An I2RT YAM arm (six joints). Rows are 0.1 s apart.
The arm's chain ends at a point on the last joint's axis. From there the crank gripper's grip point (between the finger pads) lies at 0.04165 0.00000 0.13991 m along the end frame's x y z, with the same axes.
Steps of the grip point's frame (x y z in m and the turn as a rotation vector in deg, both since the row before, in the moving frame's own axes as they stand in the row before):
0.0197 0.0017 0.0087 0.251 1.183 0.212
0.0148 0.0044 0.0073 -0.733 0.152 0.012
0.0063 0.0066 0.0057 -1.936 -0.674 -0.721
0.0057 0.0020 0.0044 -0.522 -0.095 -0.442
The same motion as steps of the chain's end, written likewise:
0.0168 0.0022 0.0096 0.251 1.183 0.212
0.0144 0.0026 0.0074 -0.733 0.152 0.012
0.0079 0.0024 0.0053 -1.936 -0.674 -0.721
0.0059 0.0010 0.0043 -0.522 -0.095 -0.442

